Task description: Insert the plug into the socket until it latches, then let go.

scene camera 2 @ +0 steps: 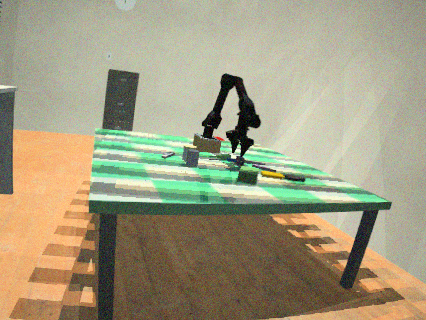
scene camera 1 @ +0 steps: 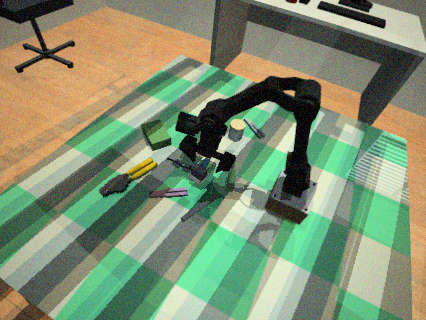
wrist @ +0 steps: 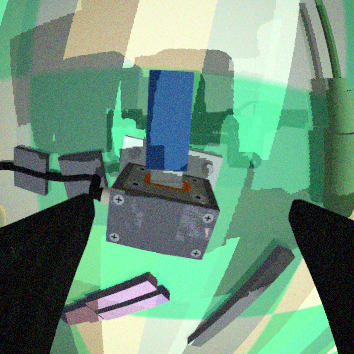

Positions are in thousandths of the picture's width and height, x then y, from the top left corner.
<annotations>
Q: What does my gripper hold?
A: Nothing.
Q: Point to a socket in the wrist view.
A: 400, 606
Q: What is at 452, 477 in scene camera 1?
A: My gripper.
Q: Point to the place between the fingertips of my gripper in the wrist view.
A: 558, 586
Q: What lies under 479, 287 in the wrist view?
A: A blue plug.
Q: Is my gripper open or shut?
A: Open.
</annotations>
